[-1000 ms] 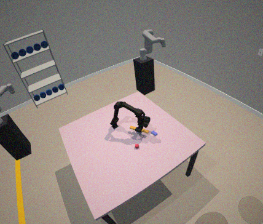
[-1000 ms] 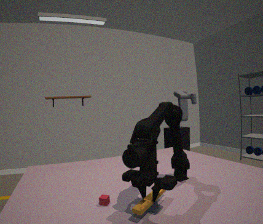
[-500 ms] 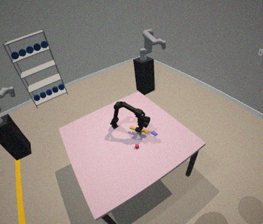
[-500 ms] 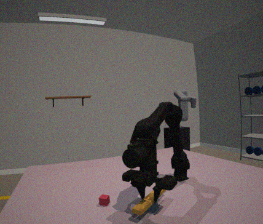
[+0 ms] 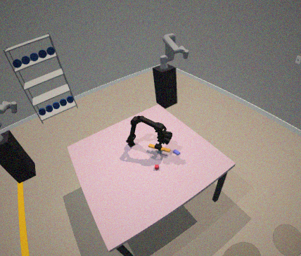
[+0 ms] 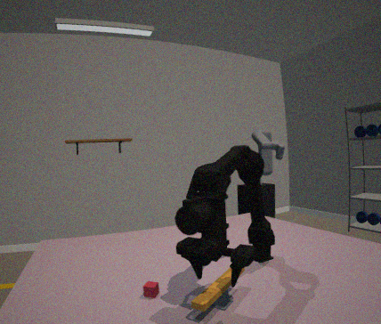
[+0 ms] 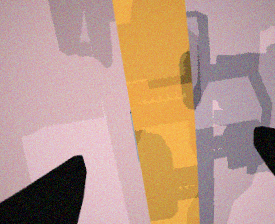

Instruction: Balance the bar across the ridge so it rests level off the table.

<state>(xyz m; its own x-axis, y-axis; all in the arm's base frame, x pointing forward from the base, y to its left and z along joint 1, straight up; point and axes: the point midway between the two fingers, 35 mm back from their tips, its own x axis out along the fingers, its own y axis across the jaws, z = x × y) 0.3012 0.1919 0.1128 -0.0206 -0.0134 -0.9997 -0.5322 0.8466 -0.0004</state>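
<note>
Right now my gripper tip is 2 cm past the yellow bar, 1 cm to the left of it and 2 cm above it. From my gripper tip the other things lie so: red cube: 13 cm ahead, 15 cm to the right, 6 cm below; blue block: 9 cm ahead, 11 cm to the left, 7 cm below.
</note>
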